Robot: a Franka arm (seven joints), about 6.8 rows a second.
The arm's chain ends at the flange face. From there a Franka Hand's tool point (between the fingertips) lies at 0.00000 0.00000 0.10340 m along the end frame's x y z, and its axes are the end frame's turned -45 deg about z.
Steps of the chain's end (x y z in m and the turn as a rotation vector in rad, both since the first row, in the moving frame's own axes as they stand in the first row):
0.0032, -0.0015, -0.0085, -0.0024, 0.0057, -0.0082
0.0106, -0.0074, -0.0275, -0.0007, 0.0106, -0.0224
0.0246, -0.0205, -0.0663, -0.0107, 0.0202, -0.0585
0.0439, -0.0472, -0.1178, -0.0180, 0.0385, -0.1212
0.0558, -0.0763, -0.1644, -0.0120, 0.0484, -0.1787
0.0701, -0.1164, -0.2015, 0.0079, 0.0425, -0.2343
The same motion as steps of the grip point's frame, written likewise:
0.0036, 0.0018, -0.0085, -0.0057, 0.0023, -0.0082
0.0135, 0.0031, -0.0275, -0.0080, 0.0070, -0.0224
0.0327, 0.0051, -0.0663, -0.0218, 0.0067, -0.0585
0.0662, 0.0017, -0.1179, -0.0400, 0.0145, -0.1212
0.0964, -0.0103, -0.1645, -0.0427, 0.0257, -0.1787
0.1358, -0.0307, -0.2016, -0.0245, 0.0356, -0.2343

